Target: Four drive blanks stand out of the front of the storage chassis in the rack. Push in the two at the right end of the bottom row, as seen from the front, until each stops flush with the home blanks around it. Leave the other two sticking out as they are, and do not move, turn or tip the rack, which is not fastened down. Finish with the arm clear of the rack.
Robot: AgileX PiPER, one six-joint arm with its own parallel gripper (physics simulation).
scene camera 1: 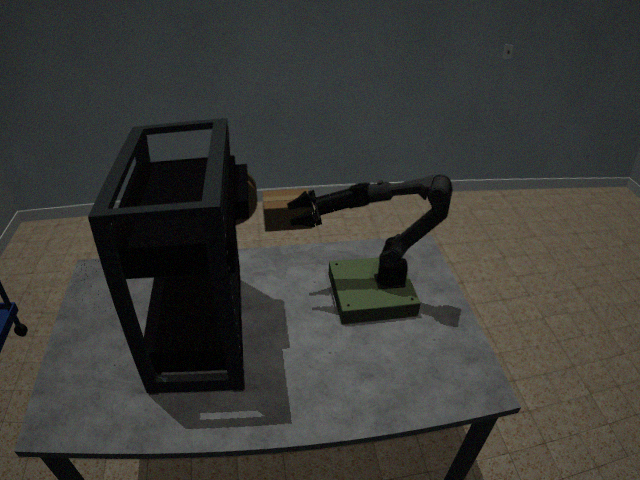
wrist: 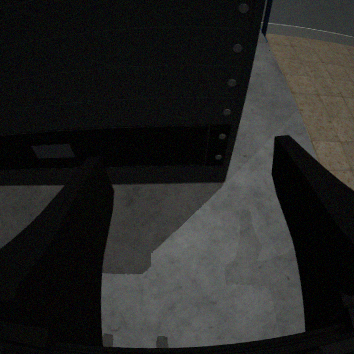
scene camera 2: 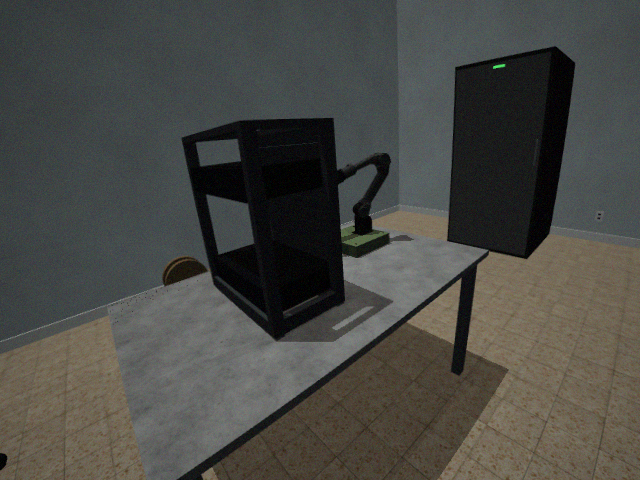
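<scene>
The dark rack (scene camera 1: 157, 211) (scene camera 2: 258, 232) (wrist: 165, 175) stands upright on the table. In scene camera 1, a dark block (scene camera 1: 240, 193) stands out from the rack's front near its upper part; I cannot tell whether it is made of drive blanks. The wrist view shows dark lower front panels, a column of screws and a pale label (wrist: 52, 151); no single drive blank can be made out. My gripper (scene camera 1: 291, 213) (wrist: 188, 164) is open and empty, in front of the rack and apart from it, high above the table. In scene camera 2 the rack hides the gripper.
The arm's green base (scene camera 1: 361, 304) (scene camera 2: 366, 241) sits on the grey table (scene camera 1: 387, 377) (scene camera 2: 206, 361). Beyond the table are a cardboard box (scene camera 1: 279, 209) and a round brown object (scene camera 1: 252, 198) (scene camera 2: 185, 270). A blue cart (scene camera 1: 6, 316) stands left, a tall black cabinet (scene camera 2: 496, 155) right.
</scene>
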